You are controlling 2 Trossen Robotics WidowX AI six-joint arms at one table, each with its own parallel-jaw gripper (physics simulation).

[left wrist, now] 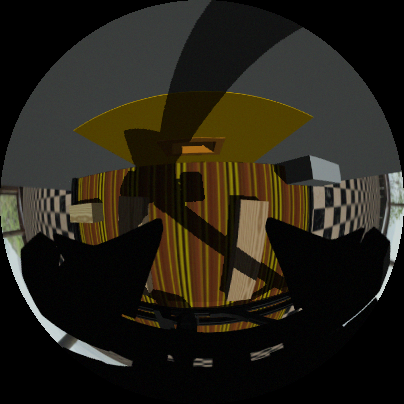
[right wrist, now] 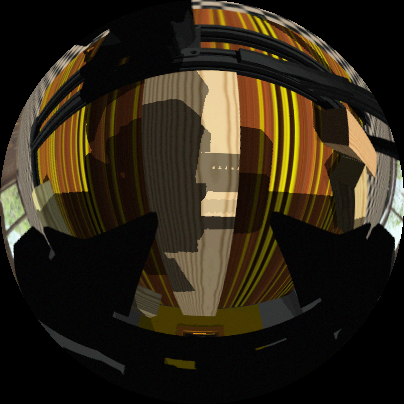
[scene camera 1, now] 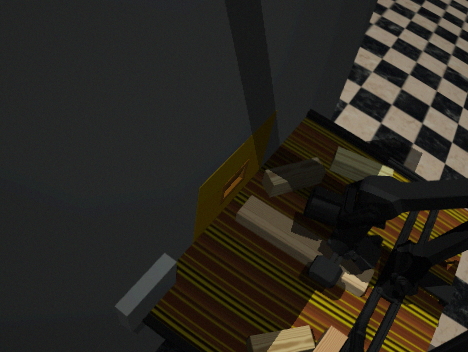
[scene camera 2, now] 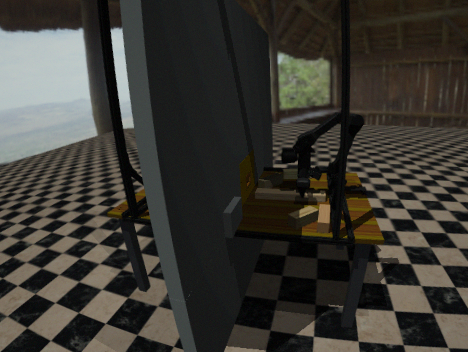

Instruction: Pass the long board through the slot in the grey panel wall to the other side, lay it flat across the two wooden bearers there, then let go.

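Pixels of known places: left gripper, fingertip midpoint: point(left wrist: 215, 224); right gripper, fingertip midpoint: point(right wrist: 215, 217) point(scene camera 2: 302, 193); left arm's base at its link origin: point(left wrist: 187, 318) point(right wrist: 193, 335); right arm's base at its link origin: point(right wrist: 164, 42) point(scene camera 1: 392, 288).
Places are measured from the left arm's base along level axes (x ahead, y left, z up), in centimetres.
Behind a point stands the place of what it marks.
Observation:
The long board point(scene camera 1: 275, 225) {x 60.6, y -3.6, z 1.3 cm} point(scene camera 2: 275, 194) {x 62.1, y -6.2, z 0.8 cm} point(right wrist: 220, 270) {x 68.8, y -5.5, z 1.3 cm} lies flat on the striped table, one end toward the slotted yellow plate point(scene camera 1: 209, 202) {x 48.3, y -12.9, z 9.3 cm} point(left wrist: 260, 125) {x 43.1, y -12.2, z 14.0 cm} point(right wrist: 245, 316) {x 48.3, y -13.7, z 1.4 cm} on the grey panel wall point(scene camera 1: 125, 125) {x 48.3, y -33.8, z 47.5 cm} point(scene camera 2: 190, 125) {x 48.3, y -59.5, z 42.2 cm}. My right gripper point(right wrist: 215, 217) {x 75.0, y -4.6, z 1.2 cm} is open above the board, its fingers on either side of it in the right wrist view; nothing is held. My left gripper point(left wrist: 215, 224) {x 32.6, y -6.0, z 16.6 cm} is open and empty on the other side of the wall, facing the slot. Two bearers lie there lengthwise: one bearer point(left wrist: 253, 220) {x 30.2, y -15.3, z 1.9 cm} at the right, the other bearer point(left wrist: 134, 212) {x 32.4, y 8.9, z 1.9 cm} at the left, shaded and partly hidden by a finger.
Loose wooden blocks lie around the board: one block point(scene camera 1: 295, 177) {x 57.7, y 9.8, z 3.1 cm}, another block point(scene camera 1: 357, 162) {x 68.4, y 25.7, z 2.8 cm}, and a block point(scene camera 1: 282, 340) {x 76.0, y -26.0, z 2.8 cm} point(scene camera 2: 302, 216) {x 76.0, y -29.8, z 2.6 cm} beside an orange-toned one point(scene camera 1: 330, 342) {x 84.5, y -20.8, z 2.5 cm} point(scene camera 2: 324, 217) {x 84.5, y -29.3, z 2.5 cm}. A grey block point(scene camera 1: 147, 290) {x 50.8, y -35.1, z 8.1 cm} point(scene camera 2: 232, 216) {x 51.1, y -39.4, z 5.7 cm} point(left wrist: 325, 170) {x 40.5, y -32.9, z 8.1 cm} juts at the wall. Another block point(left wrist: 86, 212) {x 32.2, y 24.5, z 2.8 cm} lies far left.

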